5 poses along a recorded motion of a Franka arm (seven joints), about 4.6 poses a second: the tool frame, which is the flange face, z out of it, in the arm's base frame.
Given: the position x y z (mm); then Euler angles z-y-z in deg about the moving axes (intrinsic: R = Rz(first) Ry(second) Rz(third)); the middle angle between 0 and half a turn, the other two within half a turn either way.
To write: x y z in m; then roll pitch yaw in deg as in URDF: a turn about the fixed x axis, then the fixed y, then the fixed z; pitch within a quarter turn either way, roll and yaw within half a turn. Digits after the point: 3 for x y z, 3 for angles.
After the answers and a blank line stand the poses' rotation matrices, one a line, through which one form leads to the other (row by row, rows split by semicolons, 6 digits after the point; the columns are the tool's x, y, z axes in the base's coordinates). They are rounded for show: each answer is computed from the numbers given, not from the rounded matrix.
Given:
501 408 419 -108.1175 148.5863 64.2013
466 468 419 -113.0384 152.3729 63.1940
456 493 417 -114.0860 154.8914 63.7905
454 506 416 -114.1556 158.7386 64.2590
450 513 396 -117.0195 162.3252 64.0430
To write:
0.501 0.408 0.419 151.195 13.111 4.301
0.466 0.468 0.419 154.961 12.071 1.078
0.456 0.493 0.417 157.196 10.802 -0.061
0.454 0.506 0.416 160.685 9.061 0.040
0.450 0.513 0.396 164.012 7.637 -2.136

0.971190 0.174698 -0.162080; 0.073033 -0.865605 -0.495372; -0.226838 0.469264 -0.853426
0.977717 0.105535 -0.181474; 0.018393 -0.904192 -0.426731; -0.209122 0.413884 -0.885984
0.982281 0.071653 -0.173174; -0.001047 -0.921915 -0.387390; -0.187410 0.380707 -0.905505
0.987521 0.052756 -0.148391; 0.000695 -0.943676 -0.330871; -0.157489 0.326639 -0.931936
0.990442 0.000739 -0.137930; -0.036949 -0.962018 -0.270475; -0.132891 0.272986 -0.952795

